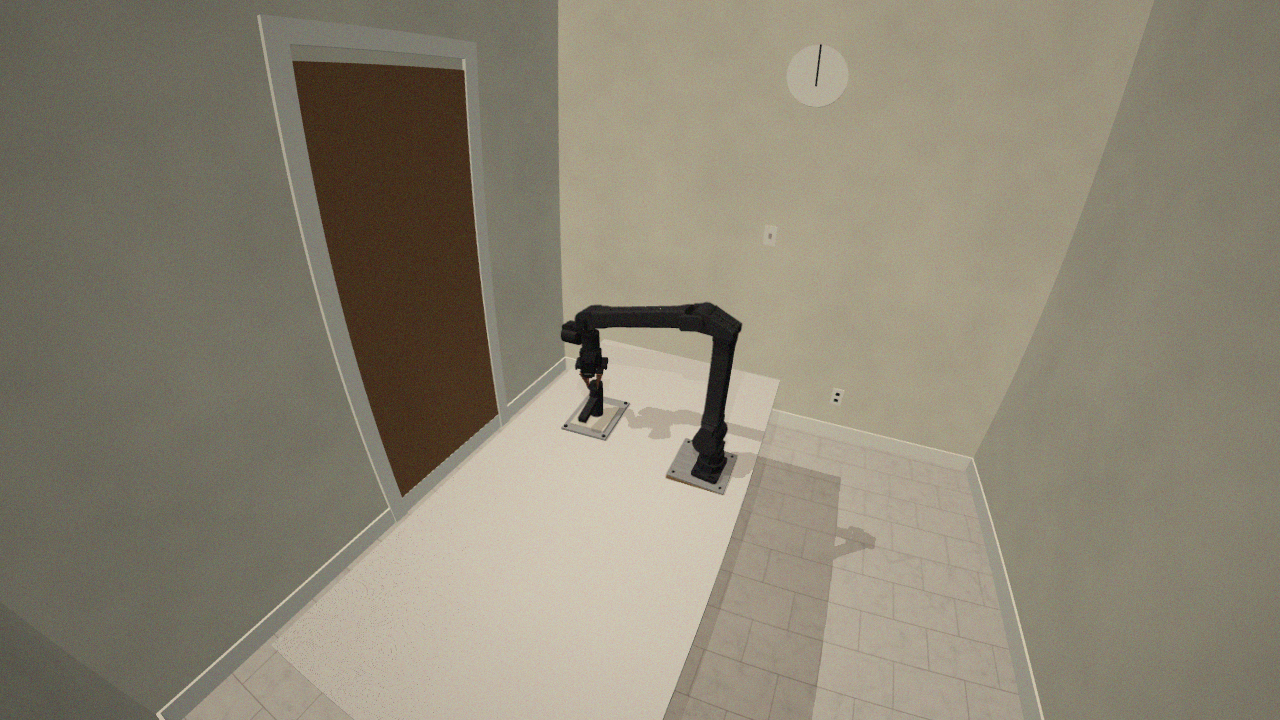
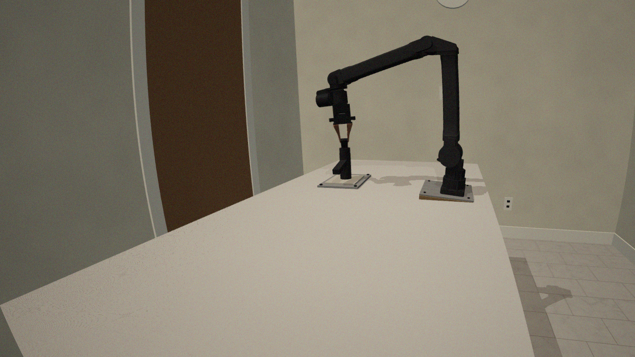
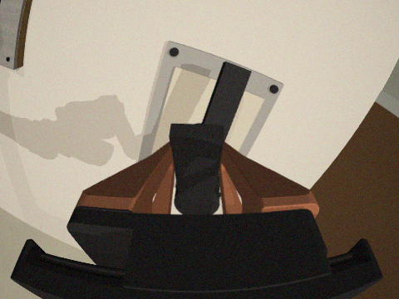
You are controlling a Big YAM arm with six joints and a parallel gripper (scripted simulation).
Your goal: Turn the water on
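The lever lies 3 cm to the right of my hand, 2 cm below it and 1 cm ahead of it. Round my hand: black tap (8 cm below, 5 cm to the right, 2 cm ahead).
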